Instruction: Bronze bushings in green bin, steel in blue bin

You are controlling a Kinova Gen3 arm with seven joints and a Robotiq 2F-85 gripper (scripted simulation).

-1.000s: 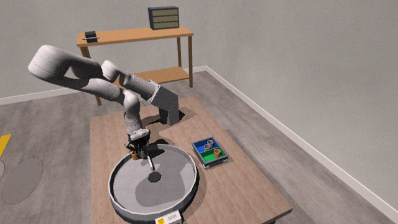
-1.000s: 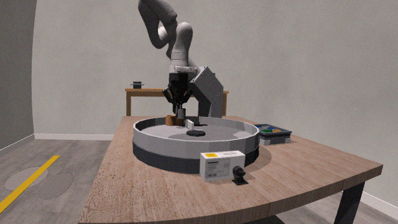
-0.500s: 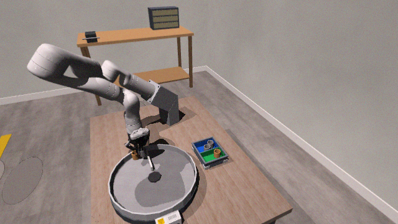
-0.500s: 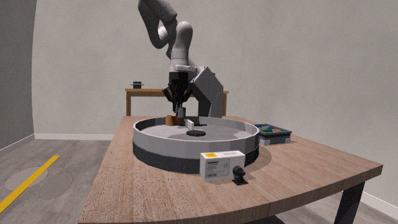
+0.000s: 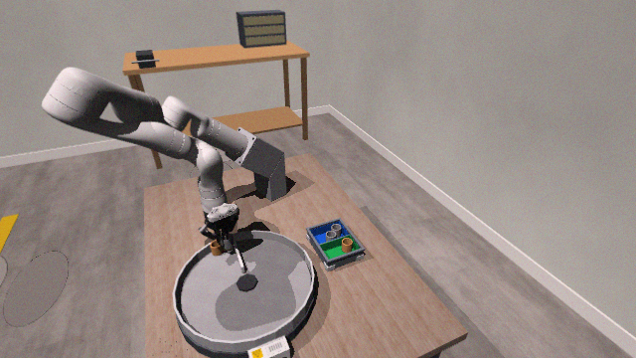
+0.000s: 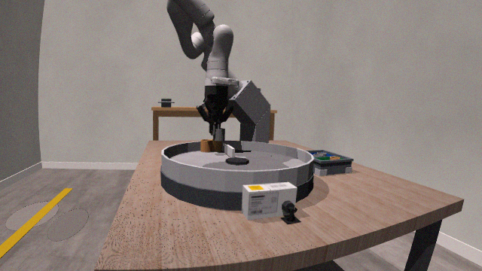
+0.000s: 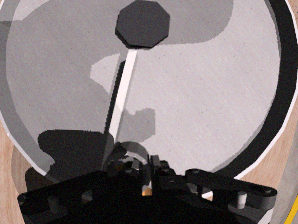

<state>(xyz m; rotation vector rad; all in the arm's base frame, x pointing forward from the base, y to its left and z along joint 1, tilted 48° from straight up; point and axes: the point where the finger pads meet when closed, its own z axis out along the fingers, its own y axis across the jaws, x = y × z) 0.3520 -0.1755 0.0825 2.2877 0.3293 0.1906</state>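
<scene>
The tray lies 10 cm ahead of my hand, 37 cm to the left of it and 11 cm below it. Also, from my hand: turntable: 15 cm ahead, 3 cm to the left, 8 cm below.
</scene>
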